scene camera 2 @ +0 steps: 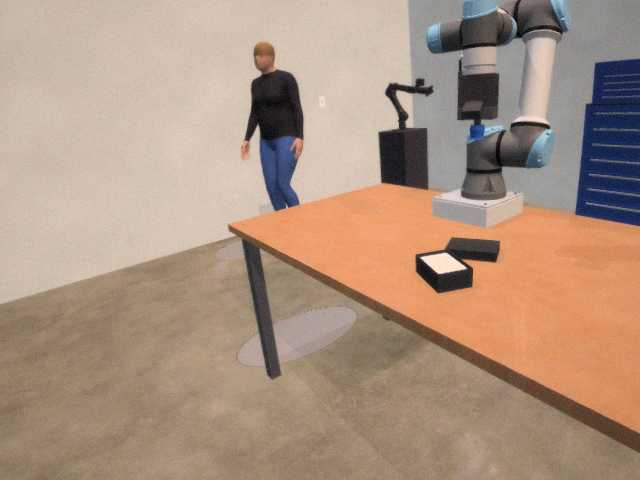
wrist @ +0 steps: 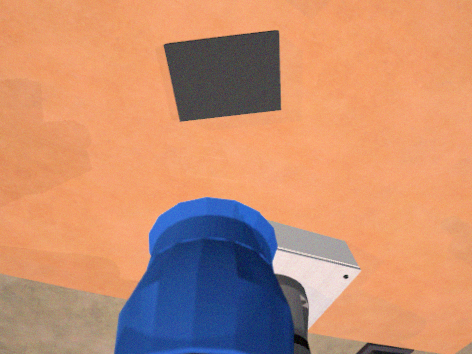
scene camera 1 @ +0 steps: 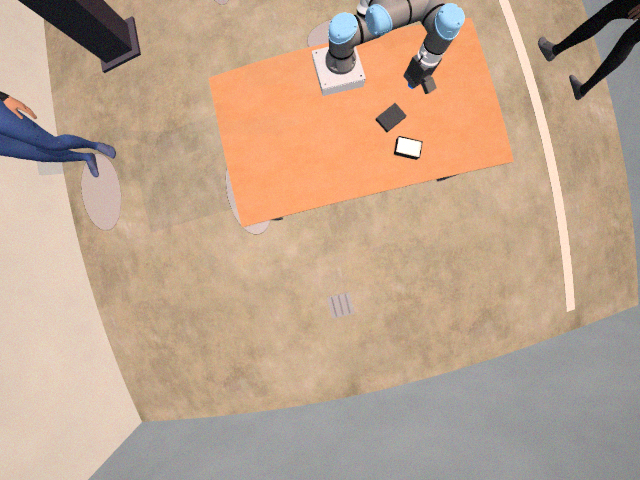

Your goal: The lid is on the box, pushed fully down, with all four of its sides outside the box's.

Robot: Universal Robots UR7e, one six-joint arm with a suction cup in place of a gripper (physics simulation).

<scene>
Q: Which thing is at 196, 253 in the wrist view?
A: The suction cup.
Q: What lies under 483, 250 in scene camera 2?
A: A black lid.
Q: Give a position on a black lid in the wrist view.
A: At 231, 75
</scene>
